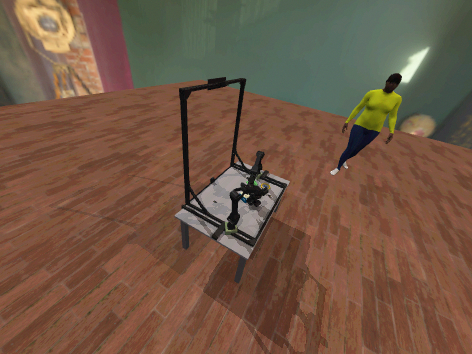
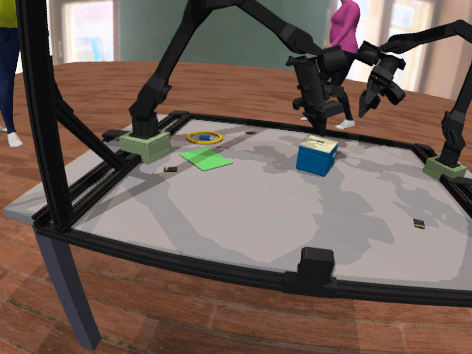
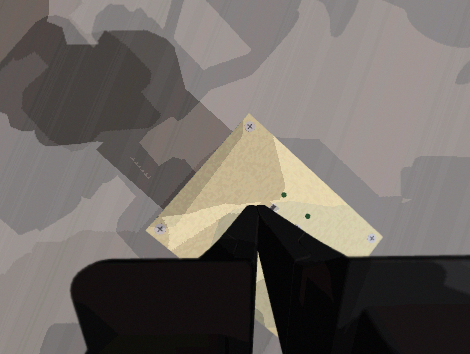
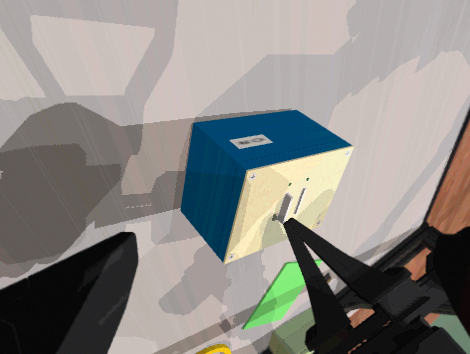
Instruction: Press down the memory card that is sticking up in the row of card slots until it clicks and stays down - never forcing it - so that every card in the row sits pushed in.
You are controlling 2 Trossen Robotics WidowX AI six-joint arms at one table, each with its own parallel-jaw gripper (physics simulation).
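Places are measured from the left arm's base along level axes (x ahead, y left, z up), in metres.
Pixels of known places: left gripper, fingertip midpoint: point(image 1: 247, 194) point(image 2: 322, 136) point(image 3: 255, 214) point(image 4: 287, 221); right gripper, fingertip midpoint: point(image 2: 362, 110) point(image 4: 285, 247); left arm's base, origin of the base link: point(image 2: 144, 134); right arm's base, origin of the base link: point(image 1: 231, 226) point(image 2: 447, 162).
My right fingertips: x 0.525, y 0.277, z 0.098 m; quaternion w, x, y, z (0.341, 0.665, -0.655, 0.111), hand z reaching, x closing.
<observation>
Ahead of a thing's pixels: the offset from my right fingertips to its top centre. "spot": to the spot under its first point.
A blue box @(dx -0.097, dy -0.108, dz -0.090 m) point(image 2: 315, 159) point(image 4: 216, 182) point(image 1: 243, 199) with a cream top plate @(dx -0.097, dy -0.108, dz -0.088 m) point(image 2: 320, 144) point(image 3: 255, 165) point(image 4: 265, 225) holds two card slots side by side. One grey card @(dx -0.097, dy -0.099, dz -0.082 m) point(image 4: 285, 207) point(image 3: 273, 208) stands proud of its slot. The slot beside it @(dx -0.097, dy -0.108, dz -0.090 m) point(image 4: 300, 200) looks flush. My left gripper point(image 2: 320, 133) point(image 3: 255, 214) point(image 4: 287, 221) is shut and empty. It points down with its tips right at the raised card; I cannot tell whether they touch it. My right gripper point(image 2: 368, 105) is open and empty. It hangs in the air to the right of the box and above it.
A green mat @(dx -0.368, dy -0.223, dz -0.152 m) point(image 2: 206, 159) point(image 4: 276, 298), a yellow ring @(spot: dx -0.485, dy -0.126, dz -0.150 m) point(image 2: 187, 138) around a small blue part, and two small dark chips @(dx -0.409, dy -0.324, dz -0.153 m) point(image 2: 171, 169) @(dx -0.347, dy +0.050, dz -0.153 m) point(image 2: 250, 132) lie near the left arm's base point(image 2: 145, 145). A black rail frames the table. A person point(image 1: 375, 119) point(image 2: 345, 24) walks beyond it.
</observation>
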